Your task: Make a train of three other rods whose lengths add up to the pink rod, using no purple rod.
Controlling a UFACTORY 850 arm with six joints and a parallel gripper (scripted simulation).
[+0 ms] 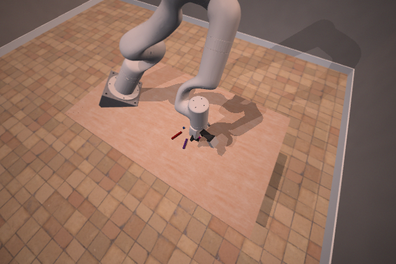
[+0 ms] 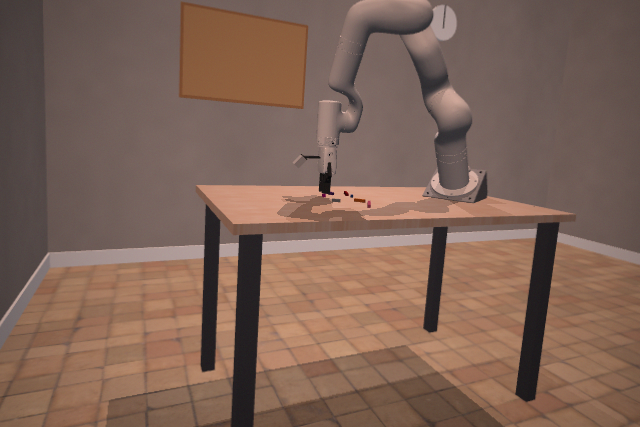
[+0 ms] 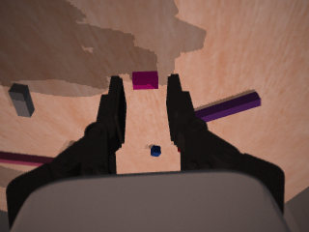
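The magenta rod lies 3 cm below my hand. Round my hand: blue rod (11 cm behind, 1 cm to the right, 3 cm below); grey rod (2 cm behind, 11 cm to the left, 3 cm below); purple rod (4 cm behind, 8 cm to the right, 3 cm below).
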